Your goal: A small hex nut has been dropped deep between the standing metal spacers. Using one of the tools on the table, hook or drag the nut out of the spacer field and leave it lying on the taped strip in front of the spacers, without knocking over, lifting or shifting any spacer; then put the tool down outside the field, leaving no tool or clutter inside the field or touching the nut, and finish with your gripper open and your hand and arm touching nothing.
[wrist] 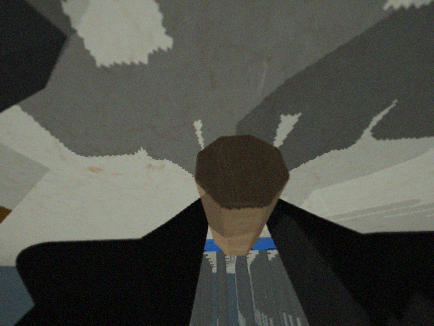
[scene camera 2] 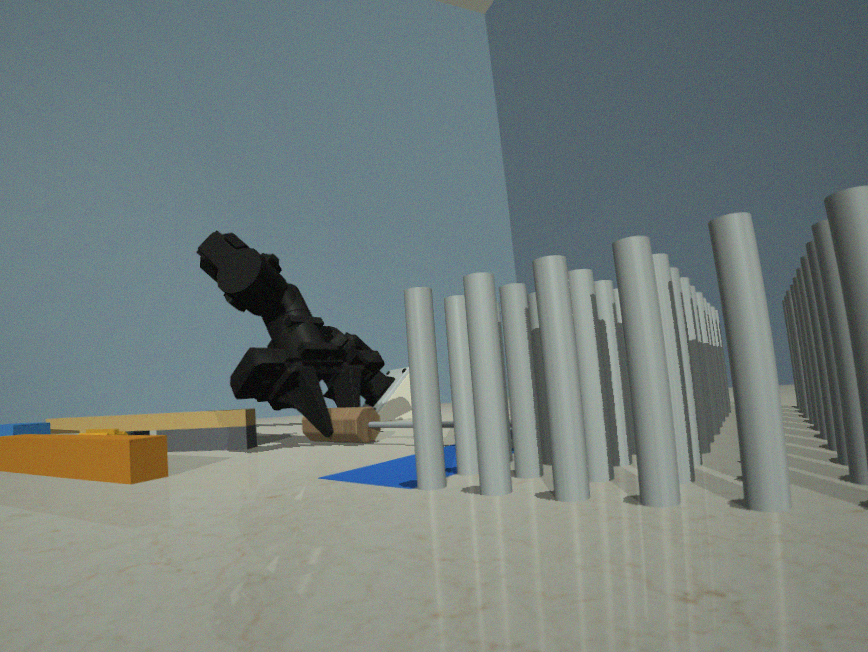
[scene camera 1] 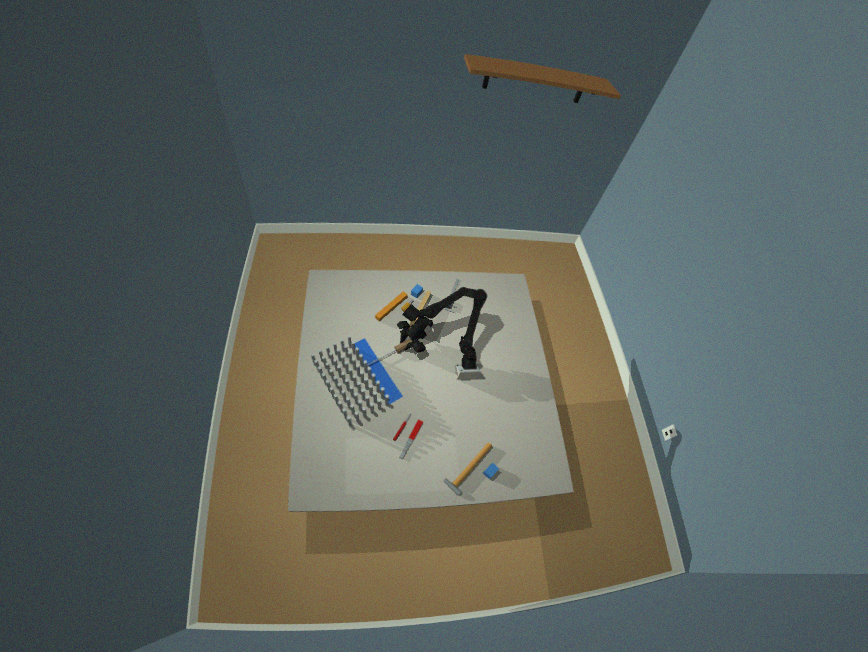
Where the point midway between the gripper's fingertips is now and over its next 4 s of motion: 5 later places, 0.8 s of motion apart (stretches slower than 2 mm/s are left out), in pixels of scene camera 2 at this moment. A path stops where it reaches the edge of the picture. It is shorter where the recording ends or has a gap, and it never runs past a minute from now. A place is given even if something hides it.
My gripper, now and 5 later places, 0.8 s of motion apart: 344,432; 341,418; 322,384; 327,303; 451,265; 548,265
